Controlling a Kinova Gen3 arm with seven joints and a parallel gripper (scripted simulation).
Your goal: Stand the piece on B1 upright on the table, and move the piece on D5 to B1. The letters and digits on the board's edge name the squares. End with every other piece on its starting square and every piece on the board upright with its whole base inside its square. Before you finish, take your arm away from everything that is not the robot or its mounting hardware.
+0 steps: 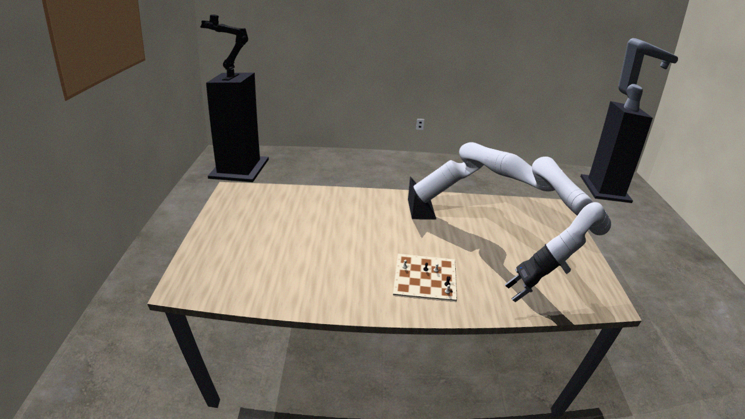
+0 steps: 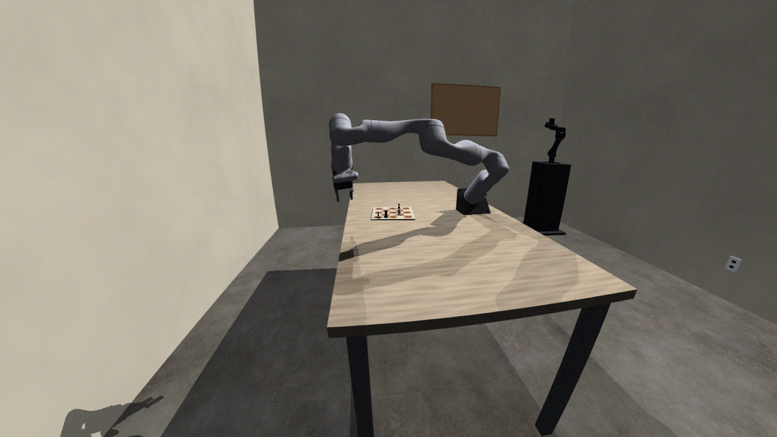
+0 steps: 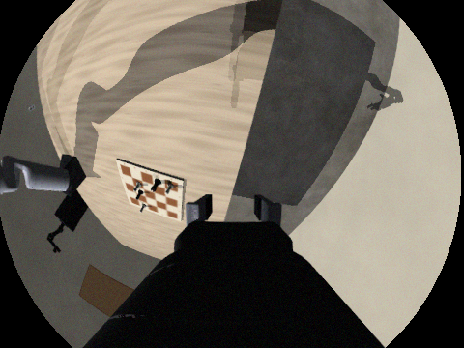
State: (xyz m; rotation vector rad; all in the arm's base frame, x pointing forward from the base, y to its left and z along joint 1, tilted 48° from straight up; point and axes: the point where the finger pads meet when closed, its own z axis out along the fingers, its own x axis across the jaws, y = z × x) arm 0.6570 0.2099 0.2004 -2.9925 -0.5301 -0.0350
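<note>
Now: hand 210 mm past the chessboard, 260 mm to the left of it and 160 mm above it.
</note>
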